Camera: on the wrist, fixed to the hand. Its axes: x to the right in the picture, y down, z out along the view.
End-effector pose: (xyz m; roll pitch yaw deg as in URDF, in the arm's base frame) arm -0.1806 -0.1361 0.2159 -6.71 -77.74 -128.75
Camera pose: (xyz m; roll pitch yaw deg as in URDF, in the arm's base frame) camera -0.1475 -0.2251 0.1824 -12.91 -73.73 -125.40
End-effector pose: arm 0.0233 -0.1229 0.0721 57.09 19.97 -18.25
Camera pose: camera 0.0459 -0.0407 0.1258 55.62 20.84 -13.98
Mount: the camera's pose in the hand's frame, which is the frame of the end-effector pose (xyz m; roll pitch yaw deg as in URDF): -0.0224 0.0874 -0.0448 -2.91 3.85 1.40
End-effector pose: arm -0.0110 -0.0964 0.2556 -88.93 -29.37 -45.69
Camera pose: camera -0.0253 -0.1435 0.1677 -89.82 -27.83 -50.01
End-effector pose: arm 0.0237 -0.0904 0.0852 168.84 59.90 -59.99
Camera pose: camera -0.0223 -0.1648 0.1351 164.94 55.85 -61.10
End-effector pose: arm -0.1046 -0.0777 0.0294 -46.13 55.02 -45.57
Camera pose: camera -0.1473 0.0063 -0.0062 -52.00 58.65 -49.04
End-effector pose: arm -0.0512 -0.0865 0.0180 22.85 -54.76 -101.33
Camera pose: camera 0.0462 -0.0990 -0.0045 16.30 -51.67 -96.84
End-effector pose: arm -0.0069 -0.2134 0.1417 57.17 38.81 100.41
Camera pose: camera -0.0929 -0.2156 0.1940 57.49 39.61 105.60
